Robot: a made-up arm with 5 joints.
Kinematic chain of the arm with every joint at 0, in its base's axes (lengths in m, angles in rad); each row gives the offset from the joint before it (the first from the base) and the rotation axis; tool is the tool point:
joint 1: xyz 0 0 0.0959 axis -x
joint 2: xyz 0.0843 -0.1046 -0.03 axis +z
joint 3: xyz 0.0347 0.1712 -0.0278 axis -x
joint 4: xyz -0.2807 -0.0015 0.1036 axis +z
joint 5: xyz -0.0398 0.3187 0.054 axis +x
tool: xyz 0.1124 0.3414 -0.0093
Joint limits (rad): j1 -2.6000..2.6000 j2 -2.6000..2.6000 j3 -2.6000..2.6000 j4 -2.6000..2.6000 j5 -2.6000..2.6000
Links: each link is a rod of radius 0.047 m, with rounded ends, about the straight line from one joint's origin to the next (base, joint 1, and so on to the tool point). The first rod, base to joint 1, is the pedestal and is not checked.
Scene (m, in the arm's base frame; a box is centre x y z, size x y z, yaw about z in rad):
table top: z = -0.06
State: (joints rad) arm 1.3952 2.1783 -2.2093 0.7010 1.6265
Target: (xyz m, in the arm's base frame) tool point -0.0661 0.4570 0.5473
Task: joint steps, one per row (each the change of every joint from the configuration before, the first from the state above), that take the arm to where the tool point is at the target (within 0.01 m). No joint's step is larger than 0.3 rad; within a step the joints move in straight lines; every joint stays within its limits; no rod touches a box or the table.
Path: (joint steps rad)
1: 0.0048 -0.1919 0.2866 -0.0567 -0.0038
2: 0.0047 -0.1918 0.2866 -0.0566 -0.0039
3: 0.0048 -0.1919 0.2866 -0.0567 -0.0038
4: 0.0048 -0.1919 0.2867 -0.0566 -0.0039
5: 0.0047 -0.1918 0.2866 -0.0567 -0.0038

